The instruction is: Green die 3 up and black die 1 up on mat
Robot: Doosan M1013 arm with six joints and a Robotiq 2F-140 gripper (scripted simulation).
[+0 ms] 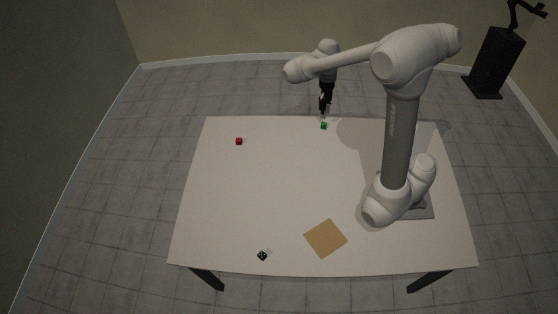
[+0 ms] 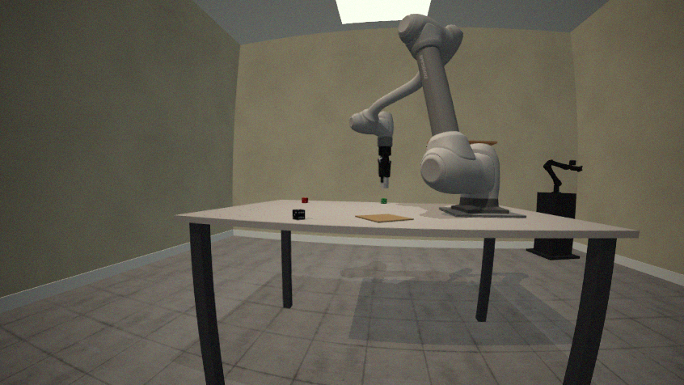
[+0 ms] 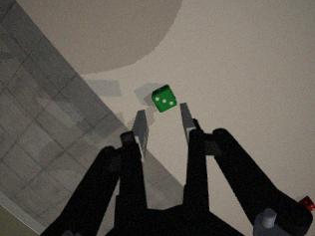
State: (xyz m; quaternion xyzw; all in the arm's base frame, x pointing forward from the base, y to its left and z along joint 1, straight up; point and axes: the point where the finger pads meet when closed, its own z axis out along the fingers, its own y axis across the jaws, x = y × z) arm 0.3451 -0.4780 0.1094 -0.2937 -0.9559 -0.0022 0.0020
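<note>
The green die is 110 mm below my hand. The rest, counted from my hand: red die: 460 mm ahead, 70 mm to the left, 110 mm below; black die: 350 mm ahead, 710 mm to the left, 110 mm below; tan mat: 80 mm ahead, 640 mm to the left, 120 mm below.
</note>
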